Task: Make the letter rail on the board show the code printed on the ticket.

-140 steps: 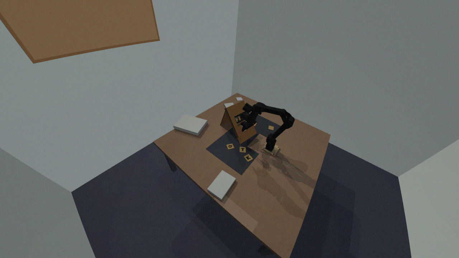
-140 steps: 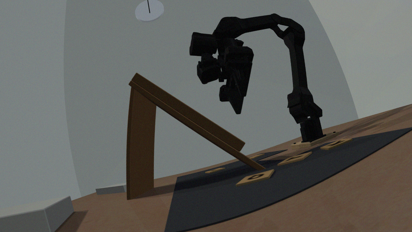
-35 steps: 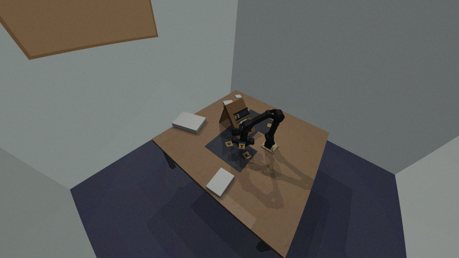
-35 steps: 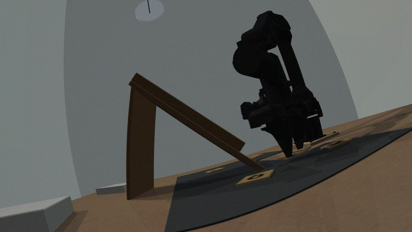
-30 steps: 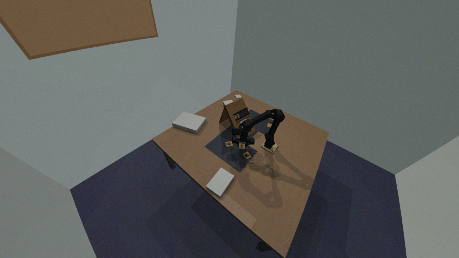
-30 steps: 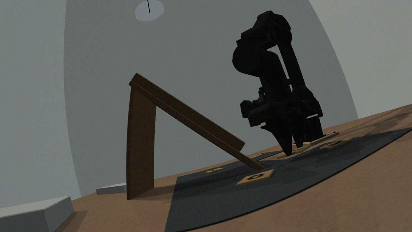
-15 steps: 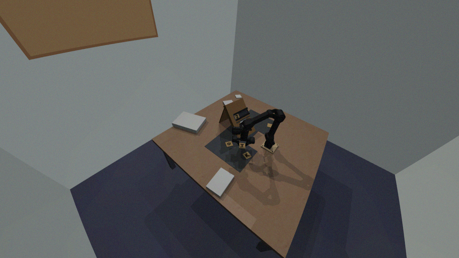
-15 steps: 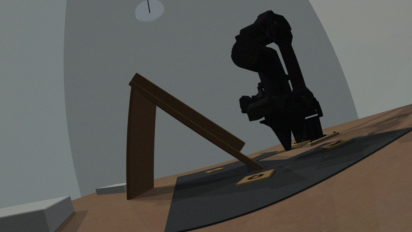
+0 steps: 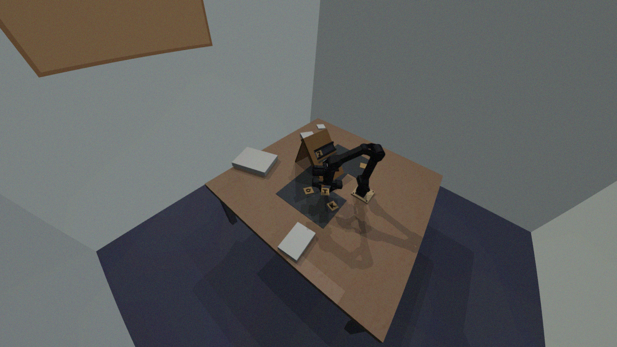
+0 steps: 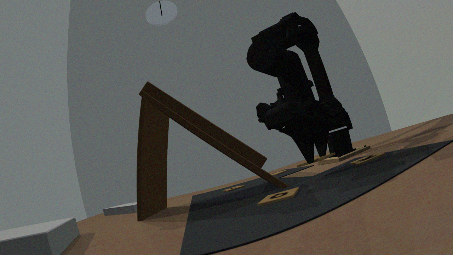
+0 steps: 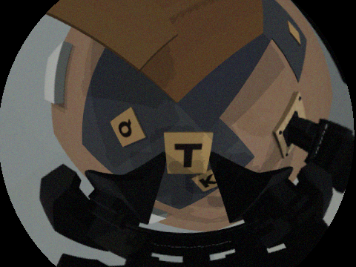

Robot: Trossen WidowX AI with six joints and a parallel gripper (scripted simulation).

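The tile marked O is 100 mm ahead of my gripper tip, 40 mm to the left of it and 30 mm below it. From my gripper tip the other things lie so: tile marked T right at my gripper tip; then tile marked K 90 mm behind, 40 mm to the left, 30 mm below; then dark mat 10 mm ahead, 180 mm to the right, 30 mm below.
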